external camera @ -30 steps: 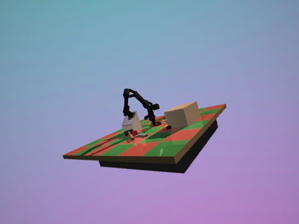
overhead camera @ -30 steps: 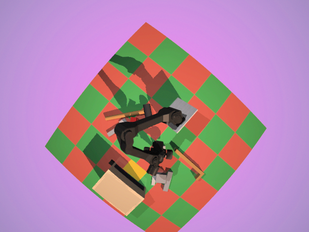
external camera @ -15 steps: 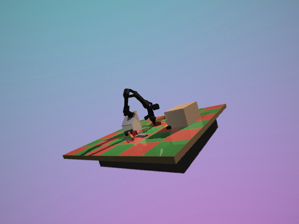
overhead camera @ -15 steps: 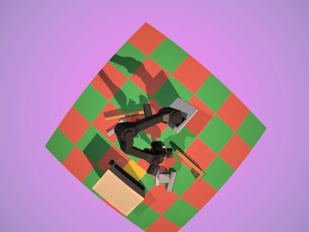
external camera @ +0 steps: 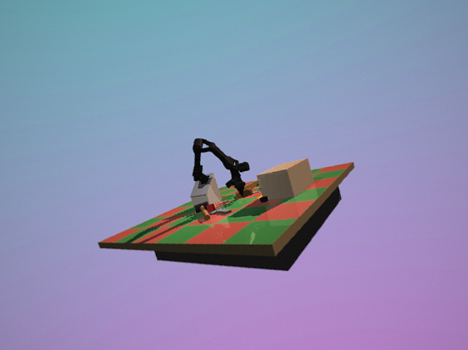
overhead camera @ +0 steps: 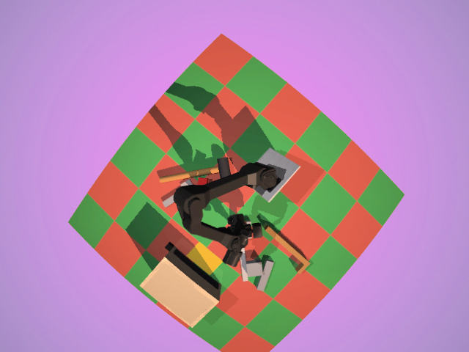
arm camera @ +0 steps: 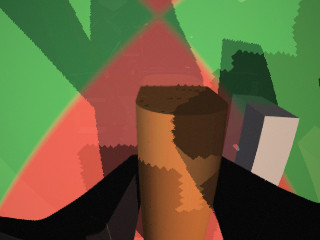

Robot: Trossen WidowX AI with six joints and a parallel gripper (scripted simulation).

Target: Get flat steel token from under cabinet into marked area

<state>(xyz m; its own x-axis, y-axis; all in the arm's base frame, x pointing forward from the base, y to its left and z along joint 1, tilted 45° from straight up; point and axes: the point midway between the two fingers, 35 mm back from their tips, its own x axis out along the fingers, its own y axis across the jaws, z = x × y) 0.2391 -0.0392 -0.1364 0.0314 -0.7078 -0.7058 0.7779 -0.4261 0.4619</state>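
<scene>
Right now the pale bar is 20 mm behind my gripper tip and 40 mm to the left of it. From my gripper tip the other things lie so: grey block: 90 mm ahead, 190 mm to the left, 10 mm above; then grey bar: 90 mm ahead, 260 mm to the left; then red cube: 40 mm behind, 270 mm to the right, 10 mm above.
</scene>
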